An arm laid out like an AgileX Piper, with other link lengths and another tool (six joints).
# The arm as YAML. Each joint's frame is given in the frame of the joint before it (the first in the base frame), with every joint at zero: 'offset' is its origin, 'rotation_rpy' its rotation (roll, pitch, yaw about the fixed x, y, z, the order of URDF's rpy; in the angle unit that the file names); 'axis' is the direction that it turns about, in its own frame. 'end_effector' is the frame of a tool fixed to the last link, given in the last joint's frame.
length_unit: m
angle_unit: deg
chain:
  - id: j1
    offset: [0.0, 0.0, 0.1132]
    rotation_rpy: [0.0, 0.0, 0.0]
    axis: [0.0, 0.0, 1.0]
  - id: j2
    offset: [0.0, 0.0, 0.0]
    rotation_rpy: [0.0, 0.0, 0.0]
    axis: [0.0, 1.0, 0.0]
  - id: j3
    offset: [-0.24, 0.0, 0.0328]
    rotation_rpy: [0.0, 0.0, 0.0]
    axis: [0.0, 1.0, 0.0]
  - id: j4
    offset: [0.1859, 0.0, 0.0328]
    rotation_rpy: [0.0, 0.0, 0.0]
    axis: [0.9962, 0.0, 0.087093]
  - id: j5
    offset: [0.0, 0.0, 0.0]
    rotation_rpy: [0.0, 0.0, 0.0]
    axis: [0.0, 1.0, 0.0]
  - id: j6
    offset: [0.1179, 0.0, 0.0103]
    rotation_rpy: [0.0, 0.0, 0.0]
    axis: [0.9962, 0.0, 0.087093]
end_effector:
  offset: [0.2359, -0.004, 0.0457]
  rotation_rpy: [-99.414, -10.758, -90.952]
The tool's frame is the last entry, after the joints.
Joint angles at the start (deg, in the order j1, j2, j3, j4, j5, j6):
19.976 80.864 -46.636 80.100 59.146 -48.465
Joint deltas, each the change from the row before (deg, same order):
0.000 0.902 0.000 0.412 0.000 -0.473
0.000 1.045 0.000 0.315 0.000 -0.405
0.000 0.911 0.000 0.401 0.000 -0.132
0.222 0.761 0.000 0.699 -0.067 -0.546
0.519 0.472 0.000 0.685 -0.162 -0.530
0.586 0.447 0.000 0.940 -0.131 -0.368
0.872 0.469 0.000 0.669 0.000 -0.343
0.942 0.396 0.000 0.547 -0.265 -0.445
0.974 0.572 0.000 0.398 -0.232 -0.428
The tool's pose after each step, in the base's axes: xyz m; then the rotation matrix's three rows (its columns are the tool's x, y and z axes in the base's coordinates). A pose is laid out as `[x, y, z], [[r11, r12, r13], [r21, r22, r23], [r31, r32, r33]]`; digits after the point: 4 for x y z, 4 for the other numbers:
[0.2049, 0.3888, 0.1464], [[0.5803, -0.8015, -0.1445], [-0.3423, -0.4010, 0.8497], [-0.7390, -0.4436, -0.5071]]
[0.2061, 0.3895, 0.1420], [[0.5711, -0.8069, -0.1506], [-0.3440, -0.4019, 0.8486], [-0.7453, -0.4329, -0.5071]]
[0.2074, 0.3902, 0.1386], [[0.5591, -0.8144, -0.1557], [-0.3456, -0.3996, 0.8491], [-0.7537, -0.4209, -0.5048]]
[0.2082, 0.3921, 0.1374], [[0.5539, -0.8172, -0.1591], [-0.3425, -0.3979, 0.8511], [-0.7589, -0.4169, -0.5003]]
[0.2074, 0.3948, 0.1374], [[0.5538, -0.8165, -0.1632], [-0.3368, -0.3989, 0.8529], [-0.7615, -0.4173, -0.4959]]
[0.2066, 0.3981, 0.1387], [[0.5501, -0.8182, -0.1673], [-0.3294, -0.3967, 0.8569], [-0.7674, -0.4163, -0.4877]]
[0.2024, 0.4022, 0.1389], [[0.5493, -0.8161, -0.1793], [-0.3190, -0.4032, 0.8577], [-0.7724, -0.4140, -0.4818]]
[0.1988, 0.4060, 0.1383], [[0.5519, -0.8124, -0.1883], [-0.3117, -0.4104, 0.8569], [-0.7735, -0.4142, -0.4798]]
[0.1943, 0.4097, 0.1361], [[0.5532, -0.8085, -0.2005], [-0.3055, -0.4209, 0.8541], [-0.7750, -0.4113, -0.4799]]

